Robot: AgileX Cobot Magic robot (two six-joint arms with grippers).
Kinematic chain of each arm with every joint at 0, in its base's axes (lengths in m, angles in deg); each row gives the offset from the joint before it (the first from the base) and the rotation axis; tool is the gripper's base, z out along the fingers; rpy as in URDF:
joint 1: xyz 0 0 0.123 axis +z
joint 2: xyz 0 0 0 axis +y
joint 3: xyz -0.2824 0 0.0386 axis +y
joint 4: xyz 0.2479 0 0.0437 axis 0.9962 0 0.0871
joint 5: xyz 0 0 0 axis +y
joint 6: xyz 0.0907 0 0.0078 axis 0.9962 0 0.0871
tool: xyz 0 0 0 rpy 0 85 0
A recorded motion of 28 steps. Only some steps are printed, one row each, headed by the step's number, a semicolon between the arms.
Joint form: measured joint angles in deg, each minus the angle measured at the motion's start. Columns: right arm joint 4, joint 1, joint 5, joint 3, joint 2, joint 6; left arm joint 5, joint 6, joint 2, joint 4, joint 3, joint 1.
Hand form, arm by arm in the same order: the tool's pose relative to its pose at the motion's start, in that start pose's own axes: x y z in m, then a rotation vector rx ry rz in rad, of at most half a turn. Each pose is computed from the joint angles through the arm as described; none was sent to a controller.
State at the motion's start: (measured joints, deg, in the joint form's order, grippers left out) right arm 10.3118 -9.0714 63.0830 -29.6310 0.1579 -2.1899; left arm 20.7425 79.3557 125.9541 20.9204 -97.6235 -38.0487
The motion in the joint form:
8: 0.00 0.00 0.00 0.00 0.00 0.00; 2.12 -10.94 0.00 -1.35 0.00 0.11
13: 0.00 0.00 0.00 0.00 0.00 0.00; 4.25 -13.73 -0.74 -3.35 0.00 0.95
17: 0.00 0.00 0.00 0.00 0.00 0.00; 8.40 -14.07 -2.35 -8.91 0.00 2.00
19: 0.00 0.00 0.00 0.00 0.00 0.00; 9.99 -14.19 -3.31 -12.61 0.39 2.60
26: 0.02 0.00 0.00 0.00 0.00 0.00; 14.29 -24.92 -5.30 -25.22 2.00 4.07
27: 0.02 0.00 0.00 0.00 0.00 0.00; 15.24 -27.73 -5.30 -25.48 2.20 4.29
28: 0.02 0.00 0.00 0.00 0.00 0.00; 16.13 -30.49 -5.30 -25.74 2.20 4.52
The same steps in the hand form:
8: 0.0000 0.0000 0.0000 0.0000 0.0000 0.0000; 0.0007 -0.0036 0.0000 0.0383 0.0032 -0.2141
13: 0.0000 0.0000 0.0000 0.0000 0.0000 0.0000; 0.0083 -0.0044 -0.0044 0.0665 0.0125 -0.3066
17: 0.0000 0.0000 0.0000 0.0000 0.0000 0.0000; 0.0163 -0.0045 -0.0150 0.1211 0.0044 -0.4163
19: 0.0000 0.0000 0.0000 0.0000 0.0000 0.0000; 0.0194 -0.0051 -0.0207 0.1460 -0.0110 -0.4841
26: 0.0000 0.0000 0.0000 -0.0003 0.0000 0.0002; 0.0208 -0.0110 -0.0323 0.2469 -0.0646 -0.8801
27: 0.0000 0.0000 0.0000 -0.0003 0.0000 0.0002; 0.0218 -0.0138 -0.0322 0.2698 -0.0541 -0.9341
28: 0.0000 0.0000 0.0000 -0.0003 0.0000 0.0002; 0.0230 -0.0154 -0.0324 0.2879 -0.0438 -0.9875

